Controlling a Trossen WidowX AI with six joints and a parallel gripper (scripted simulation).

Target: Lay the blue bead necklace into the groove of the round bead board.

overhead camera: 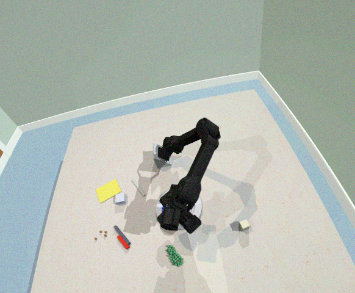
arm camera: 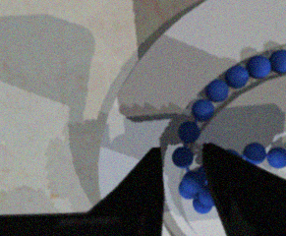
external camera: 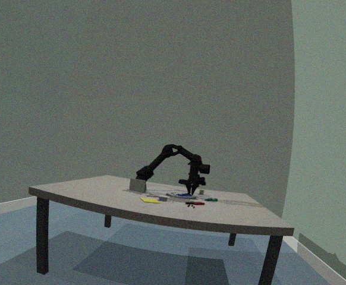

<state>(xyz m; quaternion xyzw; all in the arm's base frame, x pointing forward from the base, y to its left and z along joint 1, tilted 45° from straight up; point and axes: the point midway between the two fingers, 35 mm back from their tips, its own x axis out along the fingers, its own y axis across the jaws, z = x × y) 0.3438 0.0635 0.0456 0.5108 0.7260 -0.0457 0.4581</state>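
Right now my gripper tip is 6 cm past the round bead board, 2 cm to the left of it and 1 cm above it. From my gripper tip the other things lie so: grey tool: 6 cm ahead, 26 cm to the right, 1 cm below; then cream cube: 6 cm ahead, 24 cm to the left; then stick: 19 cm behind, 21 cm to the right, 1 cm below.
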